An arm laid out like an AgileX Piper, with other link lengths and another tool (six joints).
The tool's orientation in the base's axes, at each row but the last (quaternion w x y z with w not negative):
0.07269, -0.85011, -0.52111, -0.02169
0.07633, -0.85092, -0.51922, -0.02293
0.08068, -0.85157, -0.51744, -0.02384
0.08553, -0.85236, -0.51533, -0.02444
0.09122, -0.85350, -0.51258, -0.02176
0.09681, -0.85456, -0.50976, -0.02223
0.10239, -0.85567, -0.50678, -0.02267
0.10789, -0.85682, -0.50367, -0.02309
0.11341, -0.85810, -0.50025, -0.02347
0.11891, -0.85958, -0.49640, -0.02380
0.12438, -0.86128, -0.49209, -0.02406
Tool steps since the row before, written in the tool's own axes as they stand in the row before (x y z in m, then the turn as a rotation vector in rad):
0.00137, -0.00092, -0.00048, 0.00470, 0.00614, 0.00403
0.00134, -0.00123, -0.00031, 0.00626, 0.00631, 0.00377
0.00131, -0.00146, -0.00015, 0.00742, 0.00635, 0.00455
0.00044, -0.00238, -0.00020, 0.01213, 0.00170, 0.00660
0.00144, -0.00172, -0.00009, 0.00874, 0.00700, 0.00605
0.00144, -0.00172, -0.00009, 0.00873, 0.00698, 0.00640
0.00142, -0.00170, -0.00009, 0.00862, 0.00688, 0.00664
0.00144, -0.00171, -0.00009, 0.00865, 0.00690, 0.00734
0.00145, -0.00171, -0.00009, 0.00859, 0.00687, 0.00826
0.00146, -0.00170, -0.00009, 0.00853, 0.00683, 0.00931
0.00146, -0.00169, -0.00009, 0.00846, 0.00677, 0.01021
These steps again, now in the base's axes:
-0.00017, 0.00155, 0.00072, 0.00745, 0.00200, -0.00407
-0.00046, 0.00168, 0.00060, 0.00832, 0.00325, -0.00365
-0.00068, 0.00178, 0.00048, 0.00886, 0.00438, -0.00428
-0.00189, 0.00143, 0.00054, 0.00687, 0.01096, -0.00513
-0.00082, 0.00203, 0.00051, 0.00995, 0.00548, -0.00574
-0.00081, 0.00203, 0.00053, 0.00991, 0.00555, -0.00608
-0.00079, 0.00200, 0.00055, 0.00975, 0.00555, -0.00631
-0.00077, 0.00202, 0.00058, 0.00973, 0.00571, -0.00699
-0.00075, 0.00203, 0.00060, 0.00961, 0.00588, -0.00789
-0.00071, 0.00203, 0.00063, 0.00947, 0.00608, -0.00892
-0.00068, 0.00203, 0.00065, 0.00931, 0.00627, -0.00979

